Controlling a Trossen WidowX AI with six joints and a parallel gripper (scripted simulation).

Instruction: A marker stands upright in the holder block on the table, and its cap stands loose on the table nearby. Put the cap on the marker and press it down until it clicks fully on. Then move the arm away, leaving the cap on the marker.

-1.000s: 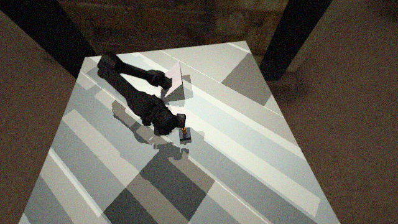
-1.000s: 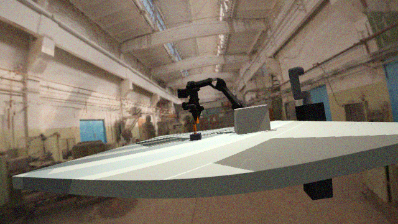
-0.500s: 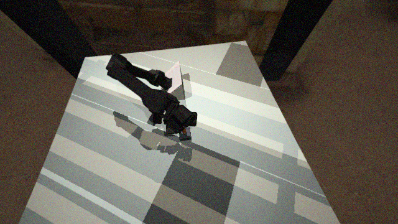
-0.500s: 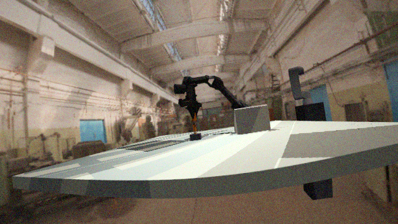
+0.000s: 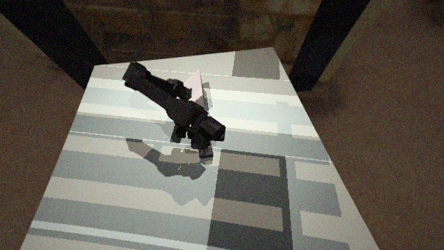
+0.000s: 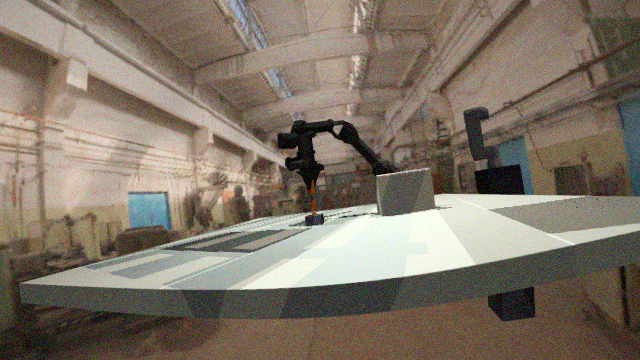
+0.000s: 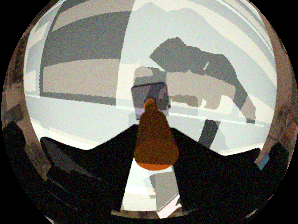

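My gripper tip is 110 mm above the holder block. From my gripper tip the other things lie so: orange cap: 10 mm above.
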